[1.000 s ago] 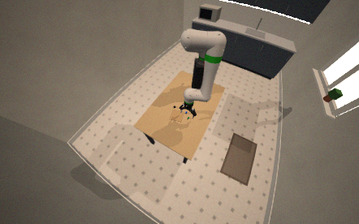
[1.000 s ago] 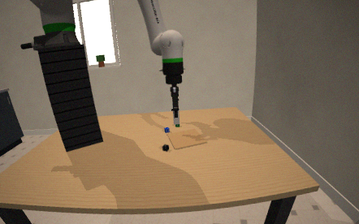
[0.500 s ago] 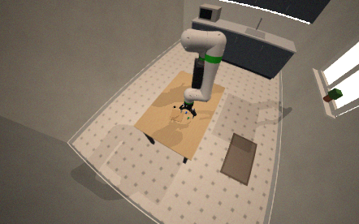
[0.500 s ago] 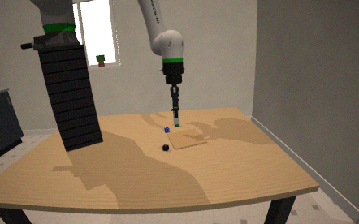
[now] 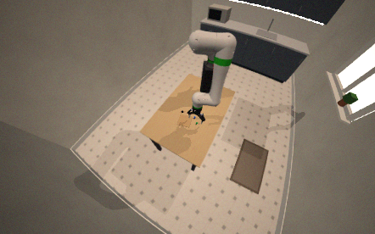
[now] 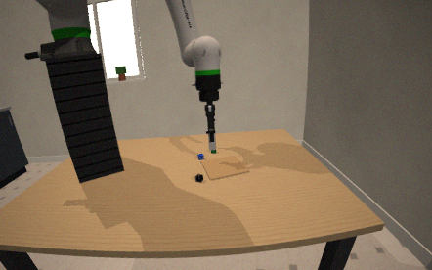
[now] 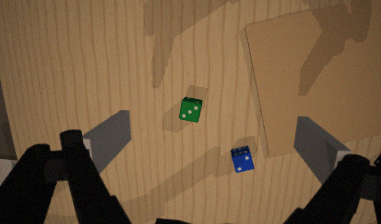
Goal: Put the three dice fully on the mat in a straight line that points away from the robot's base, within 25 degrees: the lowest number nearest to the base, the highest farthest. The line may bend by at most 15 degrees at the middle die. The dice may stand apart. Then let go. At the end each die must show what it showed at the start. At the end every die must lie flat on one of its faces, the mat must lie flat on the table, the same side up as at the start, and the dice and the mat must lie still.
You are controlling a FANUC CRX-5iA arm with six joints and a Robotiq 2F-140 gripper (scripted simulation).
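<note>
The green die is 50 mm below my hand and 20 mm to the left of it. From my hand the other things lie so: blue die: 50 mm below, 50 mm behind, 30 mm to the right; then black die: 190 mm to the right, 60 mm behind, 50 mm below; then tan mat: 120 mm to the right, 60 mm below, 30 mm ahead.
</note>
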